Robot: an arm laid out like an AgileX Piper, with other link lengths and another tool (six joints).
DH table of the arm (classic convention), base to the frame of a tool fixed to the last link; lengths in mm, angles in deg. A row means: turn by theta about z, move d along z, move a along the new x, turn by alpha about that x. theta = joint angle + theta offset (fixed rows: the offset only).
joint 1: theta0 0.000  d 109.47  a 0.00  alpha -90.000
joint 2: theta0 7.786  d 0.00  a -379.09  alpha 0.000
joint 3: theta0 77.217  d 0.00  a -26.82  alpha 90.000
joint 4: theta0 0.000  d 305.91  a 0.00  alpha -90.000
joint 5: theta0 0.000  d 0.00  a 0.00  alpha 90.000
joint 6: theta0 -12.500  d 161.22  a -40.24  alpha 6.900
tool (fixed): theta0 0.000  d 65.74  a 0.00  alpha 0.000
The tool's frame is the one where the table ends.
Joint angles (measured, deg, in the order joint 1, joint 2, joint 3, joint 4, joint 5, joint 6), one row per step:
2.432 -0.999 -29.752 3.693 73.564 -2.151
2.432 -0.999 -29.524 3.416 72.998 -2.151
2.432 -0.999 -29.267 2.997 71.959 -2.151
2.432 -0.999 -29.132 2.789 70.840 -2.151
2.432 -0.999 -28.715 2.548 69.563 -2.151
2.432 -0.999 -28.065 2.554 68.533 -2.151
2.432 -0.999 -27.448 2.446 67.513 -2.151
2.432 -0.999 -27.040 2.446 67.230 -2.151
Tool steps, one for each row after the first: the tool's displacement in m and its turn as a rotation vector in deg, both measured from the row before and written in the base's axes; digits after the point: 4 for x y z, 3 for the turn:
0.0015 -0.0010 0.0002 -0.190 -0.345 -0.190
0.0024 -0.0015 0.0017 -0.275 -0.793 -0.290
0.0023 -0.0007 0.0030 -0.096 -0.988 -0.166
0.0030 -0.0008 0.0014 -0.127 -0.865 -0.187
0.0028 0.0000 -0.0013 0.047 -0.377 -0.034
0.0028 -0.0003 -0.0011 -0.048 -0.404 -0.097
0.0012 0.0000 -0.0022 0.001 0.125 -0.010

